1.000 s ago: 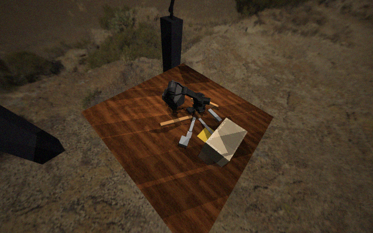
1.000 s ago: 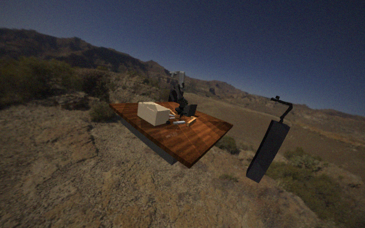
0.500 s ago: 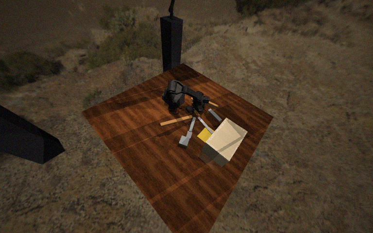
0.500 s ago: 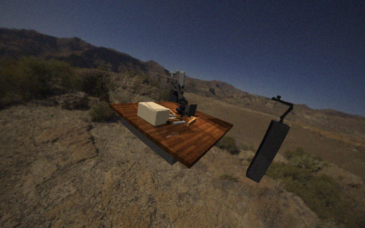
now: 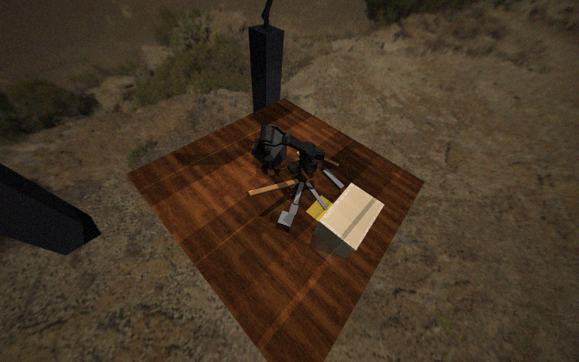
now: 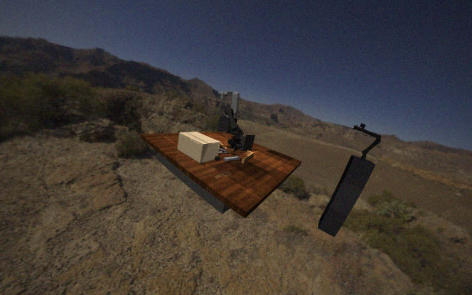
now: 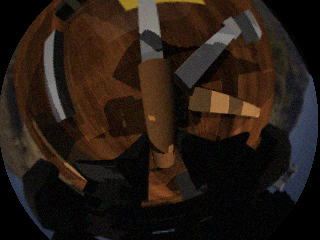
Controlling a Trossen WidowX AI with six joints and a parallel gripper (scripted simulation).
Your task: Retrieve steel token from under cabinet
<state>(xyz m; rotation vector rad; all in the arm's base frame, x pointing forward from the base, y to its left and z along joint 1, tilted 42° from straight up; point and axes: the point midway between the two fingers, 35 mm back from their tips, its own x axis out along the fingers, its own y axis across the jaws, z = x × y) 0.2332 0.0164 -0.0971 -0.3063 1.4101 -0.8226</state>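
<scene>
Now: gripper tip 170 mm to the left of the grey scraper and 110 mm short of it. Round my gripper tip: wooden stick: 190 mm to the right, 40 mm behind; grey block: 300 mm to the right, 140 mm ahead, 10 mm above; grey bar: 170 mm ahead, 120 mm to the left.
</scene>
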